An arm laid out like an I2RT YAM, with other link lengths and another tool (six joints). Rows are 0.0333 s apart.
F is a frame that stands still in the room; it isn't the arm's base.
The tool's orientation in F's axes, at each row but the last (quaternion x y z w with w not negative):
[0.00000 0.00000 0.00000 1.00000]
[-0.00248 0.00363 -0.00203 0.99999]
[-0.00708 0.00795 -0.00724 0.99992]
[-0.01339 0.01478 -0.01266 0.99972]
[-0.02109 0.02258 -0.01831 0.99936]
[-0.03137 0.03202 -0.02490 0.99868]
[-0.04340 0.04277 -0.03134 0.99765]
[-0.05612 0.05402 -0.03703 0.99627]
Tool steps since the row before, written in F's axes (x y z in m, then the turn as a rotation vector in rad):
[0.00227 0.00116 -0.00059 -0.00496 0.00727 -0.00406]
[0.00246 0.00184 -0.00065 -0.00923 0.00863 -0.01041]
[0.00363 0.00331 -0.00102 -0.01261 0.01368 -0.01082]
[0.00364 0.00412 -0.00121 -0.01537 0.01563 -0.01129]
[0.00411 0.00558 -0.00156 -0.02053 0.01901 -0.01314]
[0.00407 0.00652 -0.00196 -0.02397 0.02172 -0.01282]
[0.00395 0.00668 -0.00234 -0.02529 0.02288 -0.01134]
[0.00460 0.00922 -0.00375 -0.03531 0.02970 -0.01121]
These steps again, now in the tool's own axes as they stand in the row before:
[0.00227 0.00116 -0.00059 -0.00496 0.00727 -0.00406]
[0.00246 0.00185 -0.00062 -0.00919 0.00864 -0.01043]
[0.00360 0.00338 -0.00092 -0.01264 0.01365 -0.01083]
[0.00357 0.00424 -0.00099 -0.01543 0.01554 -0.01133]
[0.00396 0.00578 -0.00114 -0.02063 0.01881 -0.01327]
[0.00384 0.00682 -0.00129 -0.02422 0.02133 -0.01301]
[0.00368 0.00708 -0.00141 -0.02573 0.02227 -0.01156]
[0.00421 0.00988 -0.00220 -0.03622 0.02834 -0.01182]

